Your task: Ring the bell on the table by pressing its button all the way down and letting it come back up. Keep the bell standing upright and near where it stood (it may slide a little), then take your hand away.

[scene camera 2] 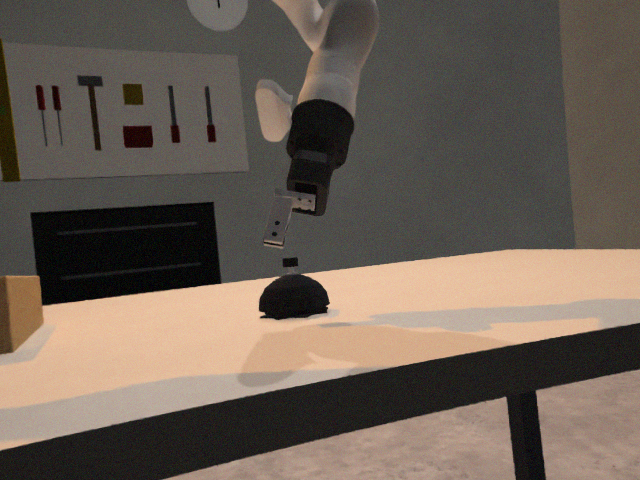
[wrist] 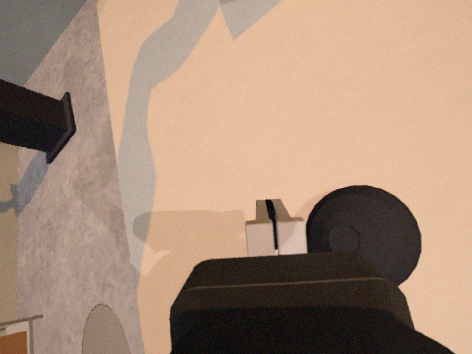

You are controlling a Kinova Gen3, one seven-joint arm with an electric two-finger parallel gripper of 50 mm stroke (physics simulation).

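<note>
The black dome-shaped bell stands upright on the table. Its button is a small dark cap on a thin stem, raised above the dome. My gripper is shut and empty. In the scene view its tilted fingertips are a little above the button and slightly to its left, not touching it. In the wrist view the fingertips are left of the button, beside the dome's left edge. The gripper body hides the lower left part of the bell in the wrist view.
A tan box stands at the table's left side in the scene view. The table's dark front edge runs below the bell. A tool board and a black cabinet are in the background. A dark beam shows at the wrist view's left.
</note>
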